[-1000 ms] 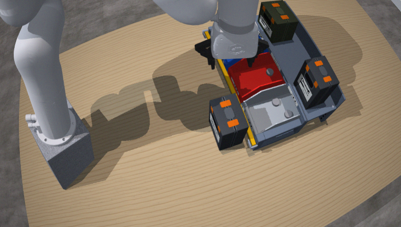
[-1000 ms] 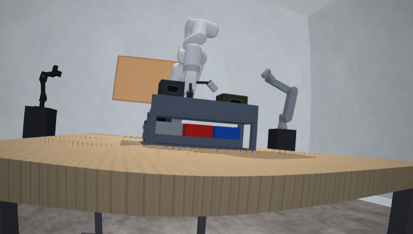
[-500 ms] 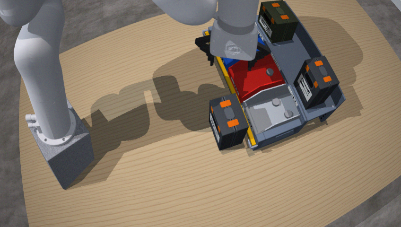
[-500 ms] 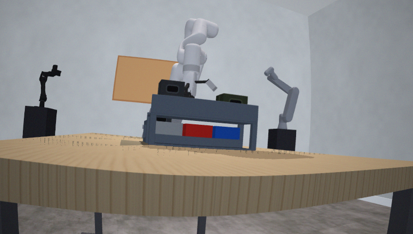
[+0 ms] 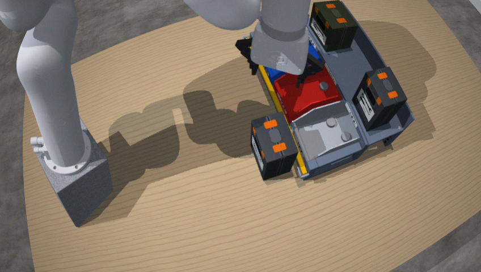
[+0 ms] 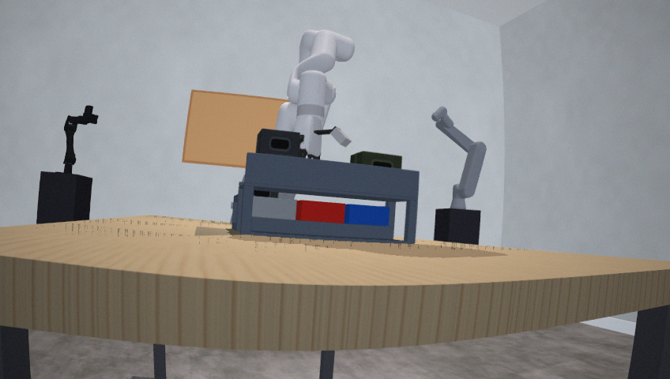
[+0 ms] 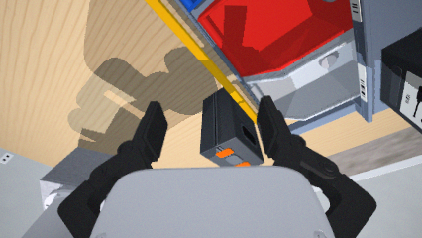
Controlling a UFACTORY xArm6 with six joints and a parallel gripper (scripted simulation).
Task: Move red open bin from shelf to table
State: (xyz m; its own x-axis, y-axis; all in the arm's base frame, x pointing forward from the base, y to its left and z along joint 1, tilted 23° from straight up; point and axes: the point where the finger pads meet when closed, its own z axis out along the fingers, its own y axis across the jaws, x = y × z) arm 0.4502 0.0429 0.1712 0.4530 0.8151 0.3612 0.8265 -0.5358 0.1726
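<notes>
Right now my hand is 100 mm above the yellow rail. From my hand the other things lie so: grey bin 120 mm ahead, 100 mm to the right, 120 mm below; blue bin 90 mm ahead, 120 mm to the left, 120 mm below; red bin 100 mm ahead, 10 mm to the left, 120 mm below.
</notes>
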